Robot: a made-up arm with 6 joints.
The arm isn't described. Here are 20 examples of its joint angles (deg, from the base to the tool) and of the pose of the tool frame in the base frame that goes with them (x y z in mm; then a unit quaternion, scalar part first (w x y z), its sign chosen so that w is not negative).
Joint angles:
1: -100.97 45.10 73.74 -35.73 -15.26 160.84
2: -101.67 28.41 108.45 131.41 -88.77 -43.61
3: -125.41 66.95 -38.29 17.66 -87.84 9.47
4: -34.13 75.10 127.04 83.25 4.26 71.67
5: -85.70 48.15 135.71 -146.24 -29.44 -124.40
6: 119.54 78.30 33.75 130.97 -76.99 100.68
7: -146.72 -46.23 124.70 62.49 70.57 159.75
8: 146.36 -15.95 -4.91 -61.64 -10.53 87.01
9: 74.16 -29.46 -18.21 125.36 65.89 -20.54
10: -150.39 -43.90 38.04 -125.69 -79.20 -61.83
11: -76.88 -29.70 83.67 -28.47 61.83 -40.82
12: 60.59 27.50 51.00 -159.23 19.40 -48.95
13: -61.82 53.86 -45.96 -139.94 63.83 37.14
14: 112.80 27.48 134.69 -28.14 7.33 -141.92
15: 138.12 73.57 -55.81 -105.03 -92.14 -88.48
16: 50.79 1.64 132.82 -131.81 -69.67 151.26
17: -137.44 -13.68 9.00 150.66 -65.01 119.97
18: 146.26 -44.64 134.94 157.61 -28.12 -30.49
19: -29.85 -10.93 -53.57 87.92 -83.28 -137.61
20: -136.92 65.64 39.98 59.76 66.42 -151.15
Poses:
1: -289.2 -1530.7 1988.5 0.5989 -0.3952 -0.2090 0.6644
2: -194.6 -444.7 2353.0 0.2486 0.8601 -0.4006 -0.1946
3: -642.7 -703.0 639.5 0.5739 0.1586 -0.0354 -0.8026
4: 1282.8 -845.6 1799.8 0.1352 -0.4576 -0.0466 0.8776
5: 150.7 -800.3 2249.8 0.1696 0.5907 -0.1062 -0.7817
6: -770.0 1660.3 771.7 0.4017 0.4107 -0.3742 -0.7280
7: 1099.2 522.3 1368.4 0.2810 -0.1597 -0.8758 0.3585
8: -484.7 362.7 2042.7 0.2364 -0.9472 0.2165 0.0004
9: -69.8 285.2 1901.8 0.5964 -0.6585 0.1213 -0.4427
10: 656.1 132.3 2172.8 0.2347 0.1122 0.8144 0.5188
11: -332.8 731.2 2184.9 0.8195 -0.3674 0.2416 -0.3675
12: 655.7 1138.4 2061.1 0.4472 -0.0772 0.2497 -0.8554
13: 334.5 -831.8 828.4 0.3284 -0.9079 0.1341 -0.2233
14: -36.8 275.3 2415.7 0.4055 0.4798 0.6802 -0.3778
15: -786.4 446.3 597.9 0.4451 -0.8411 -0.2976 0.0769
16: -333.3 -260.1 2170.7 0.9958 0.0127 -0.0747 0.0511
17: -373.2 -273.0 2335.8 0.7430 0.3599 0.4150 -0.3824
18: 1084.3 -755.2 1299.3 0.1035 -0.2672 -0.8275 -0.4828
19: 369.9 -485.4 1536.3 0.0112 0.8486 0.5244 0.0692
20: -1228.5 -1347.8 1192.0 0.5522 0.3597 0.5524 0.5105
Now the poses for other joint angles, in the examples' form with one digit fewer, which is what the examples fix.
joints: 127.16 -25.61 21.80 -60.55 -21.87 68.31
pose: -88 143 2349 0.258 -0.891 0.297 0.228
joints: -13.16 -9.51 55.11 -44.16 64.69 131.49
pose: 30 -202 2492 0.318 0.817 0.415 -0.245
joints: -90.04 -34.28 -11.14 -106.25 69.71 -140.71
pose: -165 -201 1944 0.764 -0.605 -0.176 0.136
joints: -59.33 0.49 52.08 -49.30 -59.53 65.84
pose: 392 -534 2393 0.029 -0.160 -0.933 0.323
